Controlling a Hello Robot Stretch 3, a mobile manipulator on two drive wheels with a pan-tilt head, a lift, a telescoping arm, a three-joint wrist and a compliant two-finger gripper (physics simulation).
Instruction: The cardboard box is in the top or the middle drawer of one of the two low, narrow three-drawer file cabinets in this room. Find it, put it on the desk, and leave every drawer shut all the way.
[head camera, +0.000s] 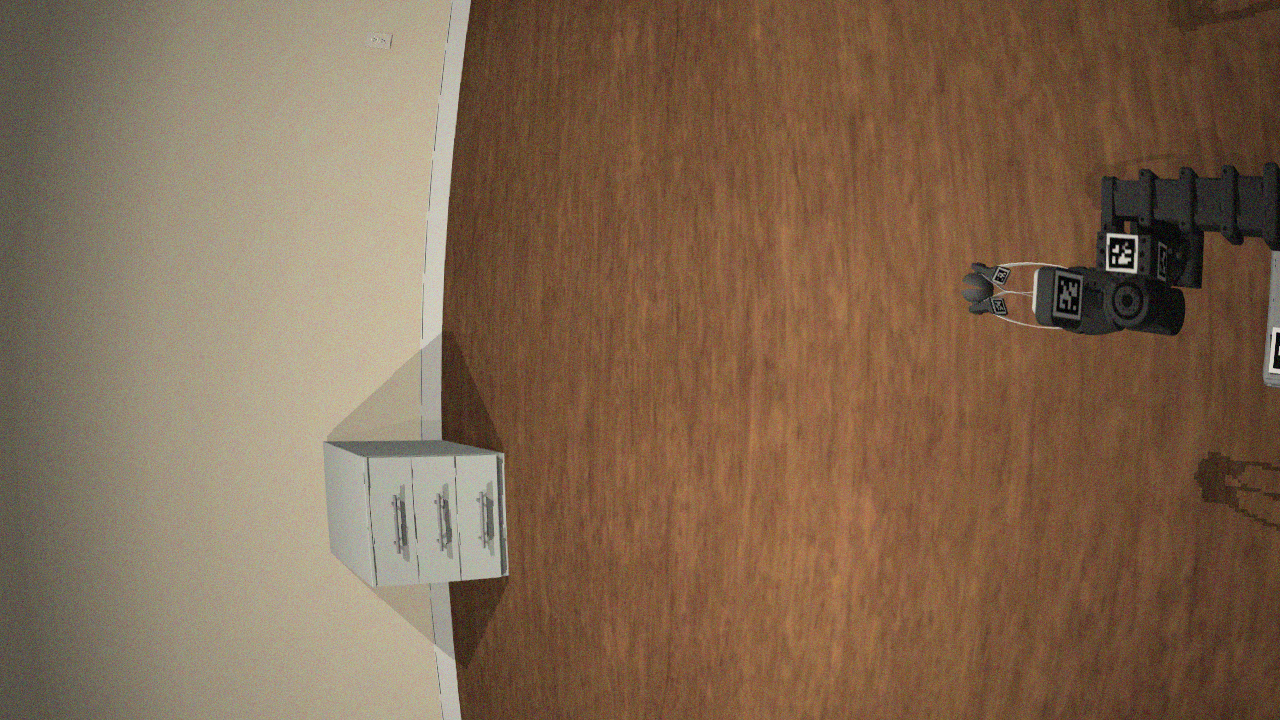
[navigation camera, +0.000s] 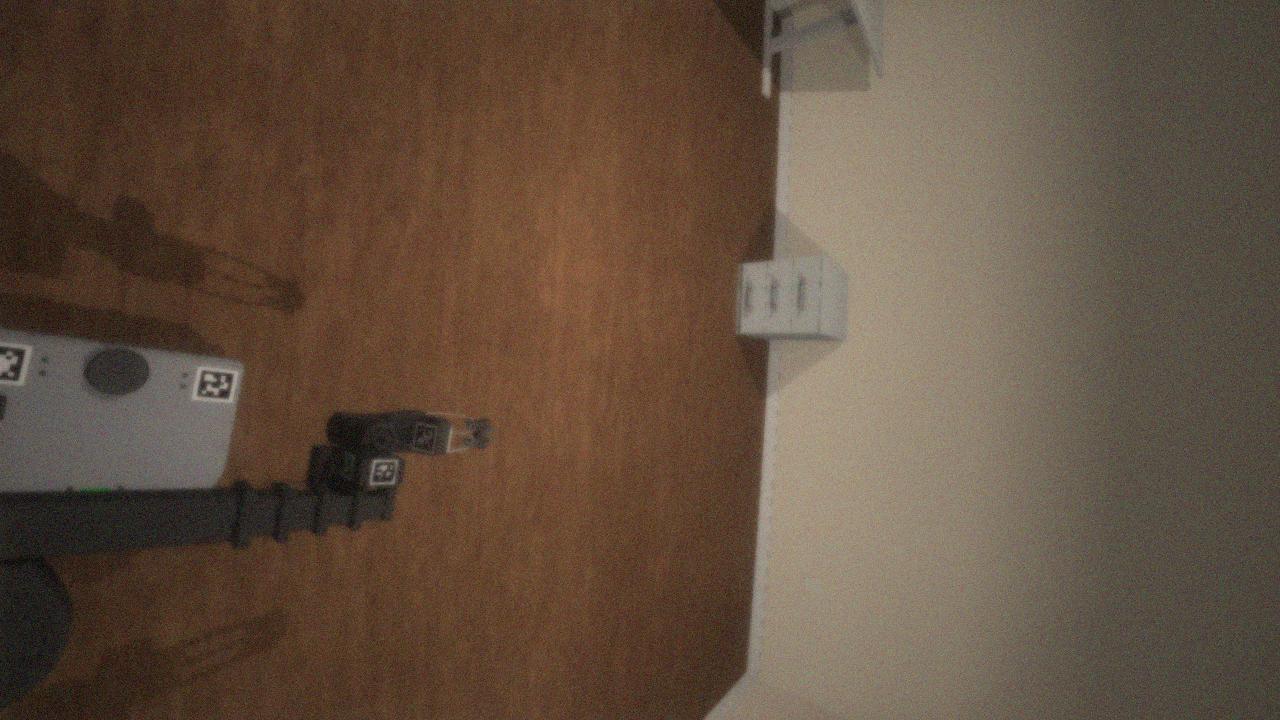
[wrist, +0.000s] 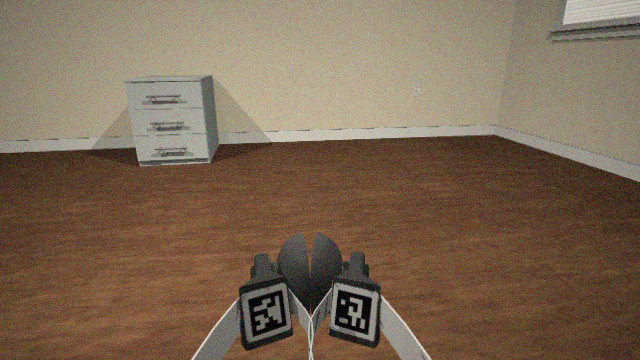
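Observation:
A low white three-drawer file cabinet (head camera: 429, 559) (navigation camera: 787, 322) (wrist: 195, 117) stands against the wall, ahead and to the left in the wrist view. Its three drawers look shut, so their insides are hidden. Part of the desk (navigation camera: 767, 82) shows at the top edge of the navigation view, against the same wall. The second cabinet and the cardboard box do not show. My gripper (head camera: 977, 288) (navigation camera: 478, 433) (wrist: 309, 260) is shut and empty, its fingertips together above the floor, well away from the cabinet.
The wood floor (head camera: 716, 358) (navigation camera: 554, 268) (wrist: 350, 200) lies between my gripper and the wall. A room corner and a window (wrist: 600, 12) are at the right in the wrist view. A wall outlet (head camera: 381, 40) (wrist: 416, 90) is right of the cabinet in the wrist view.

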